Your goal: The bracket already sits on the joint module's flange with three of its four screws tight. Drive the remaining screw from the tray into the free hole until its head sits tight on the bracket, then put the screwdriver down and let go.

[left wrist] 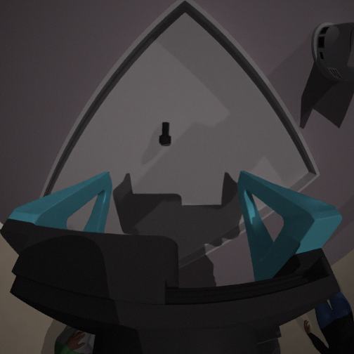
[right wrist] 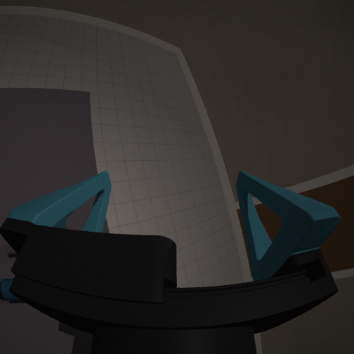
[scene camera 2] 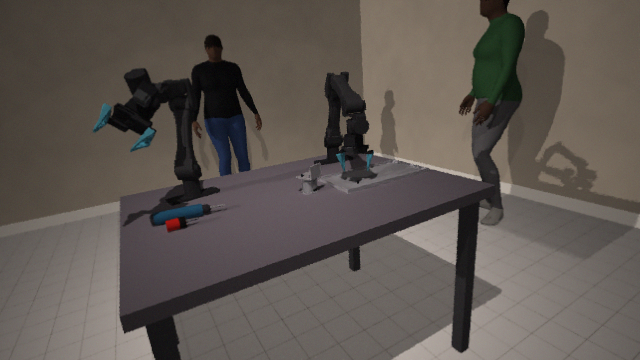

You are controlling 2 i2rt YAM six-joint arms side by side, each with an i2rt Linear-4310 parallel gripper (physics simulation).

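Pixels of known places: left gripper, between the fingertips: (scene camera 2: 356, 170); right gripper, between the fingertips: (scene camera 2: 112, 141); left arm's base, origin of its link: (scene camera 2: 333, 161); right arm's base, origin of its link: (scene camera 2: 193, 196).
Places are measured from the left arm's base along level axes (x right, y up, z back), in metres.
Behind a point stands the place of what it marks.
A black screw (scene camera 2: 357, 181) @[x 0.096, y 0.012, z -0.405 m] (left wrist: 165, 134) lies in the grey tray (scene camera 2: 350, 188) @[x 0.144, y 0.000, z -0.433 m] (left wrist: 190, 55). My left gripper (scene camera 2: 356, 170) @[x 0.087, y 0.050, z -0.382 m] (left wrist: 174, 178) is open and empty, pointing down above the tray; in the left wrist view the screw shows a little beyond its fingertips. The grey joint module (scene camera 2: 309, 187) @[x 0.299, y 0.026, z -0.396 m] (left wrist: 337, 52) stands beside the tray, with the bracket (scene camera 2: 315, 171) @[x 0.271, y 0.085, z -0.401 m] on top; its holes are too small to make out. A blue-handled screwdriver (scene camera 2: 180, 214) @[x 0.756, y 0.025, z -0.392 m] (right wrist: 8, 290) and a shorter red-handled one (scene camera 2: 173, 225) @[x 0.780, y 0.020, z -0.463 m] lie on the table. My right gripper (scene camera 2: 114, 140) @[x 0.876, y 0.301, z -0.497 m] (right wrist: 173, 178) is open and empty, raised high.
The table (scene camera 2: 260, 225) @[x 0.537, y 0.000, z -0.570 m] carries both arms along its far edge. The right arm's base (scene camera 2: 191, 189) @[x 0.705, y 0.040, z -0.174 m] stands behind the screwdrivers. A person in black (scene camera 2: 217, 90) stands behind the table, and a person in green (scene camera 2: 500, 60) stands beyond its right end.
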